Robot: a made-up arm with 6 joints. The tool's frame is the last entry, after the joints.
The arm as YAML. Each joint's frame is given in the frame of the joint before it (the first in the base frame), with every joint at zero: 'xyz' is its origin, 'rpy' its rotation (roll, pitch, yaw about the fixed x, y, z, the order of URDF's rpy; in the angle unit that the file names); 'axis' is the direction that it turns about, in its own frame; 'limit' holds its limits. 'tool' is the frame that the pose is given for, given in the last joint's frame.
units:
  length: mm
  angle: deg
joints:
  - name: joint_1
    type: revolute
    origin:
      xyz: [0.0, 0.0, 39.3]
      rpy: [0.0, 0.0, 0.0]
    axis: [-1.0, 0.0, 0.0]
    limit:
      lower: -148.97
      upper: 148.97
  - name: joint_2
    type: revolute
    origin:
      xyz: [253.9, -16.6, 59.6]
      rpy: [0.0, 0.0, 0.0]
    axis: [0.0, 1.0, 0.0]
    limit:
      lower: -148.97
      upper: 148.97
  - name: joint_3
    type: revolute
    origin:
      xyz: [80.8, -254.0, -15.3]
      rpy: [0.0, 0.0, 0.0]
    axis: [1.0, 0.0, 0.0]
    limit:
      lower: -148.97
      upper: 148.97
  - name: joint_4
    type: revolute
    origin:
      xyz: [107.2, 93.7, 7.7]
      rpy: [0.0, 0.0, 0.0]
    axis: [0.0, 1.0, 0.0]
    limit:
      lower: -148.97
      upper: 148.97
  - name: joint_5
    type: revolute
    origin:
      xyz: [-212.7, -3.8, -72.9]
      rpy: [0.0, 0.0, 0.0]
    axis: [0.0, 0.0, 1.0]
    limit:
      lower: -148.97
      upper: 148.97
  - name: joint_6
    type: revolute
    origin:
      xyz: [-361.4, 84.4, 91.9]
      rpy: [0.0, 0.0, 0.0]
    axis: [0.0, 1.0, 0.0]
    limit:
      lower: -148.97
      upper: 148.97
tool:
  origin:
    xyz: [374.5, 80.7, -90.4]
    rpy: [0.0, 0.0, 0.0]
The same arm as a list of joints. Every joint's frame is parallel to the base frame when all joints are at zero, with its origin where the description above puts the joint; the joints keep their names.
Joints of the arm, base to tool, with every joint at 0 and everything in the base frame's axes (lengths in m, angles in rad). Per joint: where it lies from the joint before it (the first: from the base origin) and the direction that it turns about. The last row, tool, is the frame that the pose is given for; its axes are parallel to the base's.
joint_1: origin 0.0000 0.0000 0.0393 axis -1 0 0
joint_2: origin 0.2539 -0.0166 0.0596 axis 0 1 0
joint_3: origin 0.0808 -0.2540 -0.0153 axis 1 0 0
joint_4: origin 0.1072 0.0937 0.0077 axis 0 1 0
joint_5: origin -0.2127 -0.0038 -0.0729 axis 0 0 1
joint_6: origin -0.3614 0.0844 0.0919 axis 0 1 0
tool: origin 0.3745 0.0807 -0.0904
Joint limits (rad, base to tool): -2.6000..2.6000 -2.6000..2.6000 -2.6000..2.6000 -2.6000..2.6000 -2.6000..2.6000 -2.6000..2.6000

